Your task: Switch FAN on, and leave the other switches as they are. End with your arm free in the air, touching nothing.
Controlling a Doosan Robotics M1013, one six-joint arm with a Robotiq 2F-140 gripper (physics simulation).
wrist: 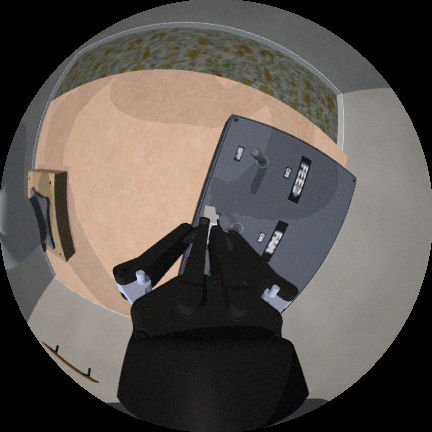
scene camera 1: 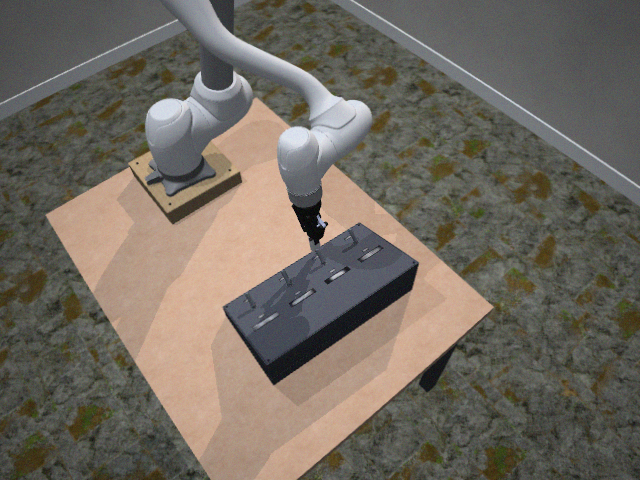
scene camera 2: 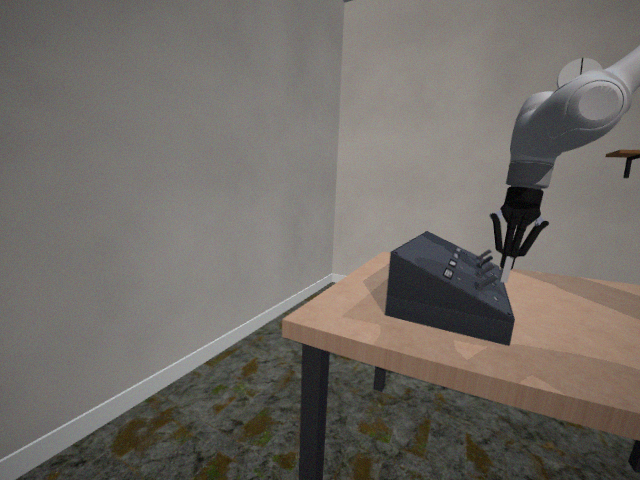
Labels:
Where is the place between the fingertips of my gripper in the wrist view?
208,213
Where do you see a dark switch panel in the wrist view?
290,209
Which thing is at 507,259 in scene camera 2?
My gripper.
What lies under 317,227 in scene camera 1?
My gripper.

